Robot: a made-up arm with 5 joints.
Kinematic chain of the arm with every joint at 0, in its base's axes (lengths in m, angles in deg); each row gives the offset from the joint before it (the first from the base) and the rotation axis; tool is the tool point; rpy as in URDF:
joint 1: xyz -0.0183 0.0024 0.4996 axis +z
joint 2: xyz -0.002 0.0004 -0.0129 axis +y
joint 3: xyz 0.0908 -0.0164 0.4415 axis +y
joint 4: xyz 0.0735 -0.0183 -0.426 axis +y
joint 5: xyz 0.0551 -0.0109 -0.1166 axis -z
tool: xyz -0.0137 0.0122 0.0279 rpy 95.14 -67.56 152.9
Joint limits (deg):
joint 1: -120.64..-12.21
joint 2: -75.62..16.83
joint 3: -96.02..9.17
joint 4: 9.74..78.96
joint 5: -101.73..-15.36
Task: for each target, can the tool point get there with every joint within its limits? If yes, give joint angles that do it. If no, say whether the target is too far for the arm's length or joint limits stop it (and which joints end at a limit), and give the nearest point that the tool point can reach.
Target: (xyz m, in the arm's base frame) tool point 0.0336 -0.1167 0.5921
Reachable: yes | joints -42.13 -67.07 -2.44 49.42 -68.64
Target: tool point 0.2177 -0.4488 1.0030
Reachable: yes | joints -55.73 -10.36 -85.92 65.38 -90.57
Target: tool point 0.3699 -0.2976 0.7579
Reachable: yes | joints -32.01 -8.85 -58.67 61.16 -52.44
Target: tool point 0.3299 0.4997 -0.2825
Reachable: no: joint limits stop it (at a limit: joint 1, joint 2, joint 5) | nearest point 0.1917 -0.0810 0.3540 | short by 0.873 m
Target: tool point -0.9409 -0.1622 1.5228
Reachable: no: too far | nearest point -0.4554 0.0345 1.2150 | short by 0.608 m
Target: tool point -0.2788 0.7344 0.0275
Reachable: no: joint limits stop it (at a limit: joint 1, joint 2, joint 3, joint 5) | nearest point -0.0770 0.0232 0.4081 | short by 0.832 m
